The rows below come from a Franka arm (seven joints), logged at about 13 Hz.
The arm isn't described. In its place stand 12 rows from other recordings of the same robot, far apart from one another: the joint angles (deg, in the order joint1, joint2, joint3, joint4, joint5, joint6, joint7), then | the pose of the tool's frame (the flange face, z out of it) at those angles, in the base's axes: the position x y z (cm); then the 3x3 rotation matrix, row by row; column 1 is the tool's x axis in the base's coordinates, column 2 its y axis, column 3 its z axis.
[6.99, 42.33, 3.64, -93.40, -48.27, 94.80, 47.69] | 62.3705 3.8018 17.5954; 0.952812 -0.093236 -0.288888; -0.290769 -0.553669 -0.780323; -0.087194 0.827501 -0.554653
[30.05, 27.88, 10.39, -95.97, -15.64, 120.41, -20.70] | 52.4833 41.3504 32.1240; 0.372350 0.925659 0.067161; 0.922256 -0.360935 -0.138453; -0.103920 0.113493 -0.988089
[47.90, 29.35, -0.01, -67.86, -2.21, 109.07, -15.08] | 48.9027 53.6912 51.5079; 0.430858 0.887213 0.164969; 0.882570 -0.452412 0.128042; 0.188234 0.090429 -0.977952
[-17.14, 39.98, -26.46, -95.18, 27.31, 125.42, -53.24] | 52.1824 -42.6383 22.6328; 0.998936 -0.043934 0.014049; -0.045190 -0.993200 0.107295; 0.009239 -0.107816 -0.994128
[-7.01, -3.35, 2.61, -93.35, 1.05, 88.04, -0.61] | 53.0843 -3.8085 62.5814; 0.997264 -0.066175 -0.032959; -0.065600 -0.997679 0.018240; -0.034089 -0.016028 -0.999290
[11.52, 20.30, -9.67, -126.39, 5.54, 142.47, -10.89] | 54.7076 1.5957 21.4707; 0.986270 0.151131 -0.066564; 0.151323 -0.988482 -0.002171; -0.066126 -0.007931 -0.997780
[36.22, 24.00, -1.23, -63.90, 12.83, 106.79, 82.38] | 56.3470 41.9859 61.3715; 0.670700 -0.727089 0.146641; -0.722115 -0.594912 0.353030; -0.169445 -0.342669 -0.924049
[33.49, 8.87, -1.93, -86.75, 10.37, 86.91, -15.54] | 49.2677 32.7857 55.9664; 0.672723 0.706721 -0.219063; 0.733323 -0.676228 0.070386; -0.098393 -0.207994 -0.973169
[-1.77, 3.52, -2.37, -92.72, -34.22, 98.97, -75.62] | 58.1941 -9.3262 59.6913; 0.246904 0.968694 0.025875; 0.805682 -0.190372 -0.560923; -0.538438 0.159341 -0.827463
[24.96, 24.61, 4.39, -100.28, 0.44, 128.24, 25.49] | 57.9916 32.1084 33.3031; 0.997865 0.055897 0.033793; 0.053730 -0.996632 0.061949; 0.037142 -0.060001 -0.997507
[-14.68, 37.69, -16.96, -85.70, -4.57, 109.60, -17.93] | 59.7086 -33.7844 28.1988; 0.941534 -0.138006 -0.307357; -0.180955 -0.976650 -0.115801; -0.284199 0.164649 -0.944522
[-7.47, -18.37, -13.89, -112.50, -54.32, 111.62, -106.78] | 42.9224 -24.6610 65.6456; -0.125753 0.990700 0.051966; 0.616466 0.119076 -0.778325; -0.777275 -0.065842 -0.625707
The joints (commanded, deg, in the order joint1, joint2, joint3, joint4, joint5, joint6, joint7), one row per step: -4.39 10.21 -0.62 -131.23 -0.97 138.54 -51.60; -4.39 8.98 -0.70 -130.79 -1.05 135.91 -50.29; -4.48 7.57 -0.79 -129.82 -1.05 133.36 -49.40; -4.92 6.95 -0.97 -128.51 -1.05 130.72 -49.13; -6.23 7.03 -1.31 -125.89 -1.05 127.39 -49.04; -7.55 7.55 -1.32 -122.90 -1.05 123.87 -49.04; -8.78 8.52 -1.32 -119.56 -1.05 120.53 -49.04; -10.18 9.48 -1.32 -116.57 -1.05 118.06 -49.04
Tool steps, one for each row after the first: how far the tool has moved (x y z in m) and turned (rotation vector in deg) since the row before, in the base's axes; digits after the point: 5 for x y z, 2 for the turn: -0.00122 -0.00074 0.01047 -0.08 0.95 -1.36; 0.00179 -0.00191 0.01601 -0.08 0.16 -1.10; 0.00219 -0.00603 0.01126 0.00 0.71 -0.92; 0.00622 -0.01623 0.01352 0.00 0.79 -1.78; 0.00707 -0.01378 0.01223 0.09 1.05 -1.38; 0.00842 -0.01344 0.01107 0.10 0.97 -1.28; 0.00721 -0.01532 0.00987 0.03 0.44 -1.43
